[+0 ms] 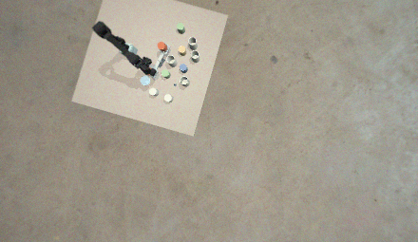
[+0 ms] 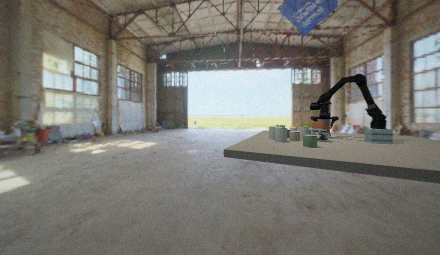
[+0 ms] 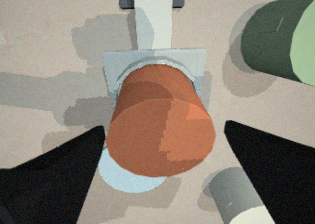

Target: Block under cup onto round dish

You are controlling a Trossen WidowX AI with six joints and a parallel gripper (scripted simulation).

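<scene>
Now: gripper tip 30 mm above the pale teal block and 10 mm to the right of it. The rest, counted from my gripper tip: orange cup 20 mm to the right, 20 mm below, 10 mm behind; balance 140 mm to the left, 40 mm below, 20 mm ahead; round light-blue dish 100 mm to the right, 70 mm below, 50 mm behind.
</scene>
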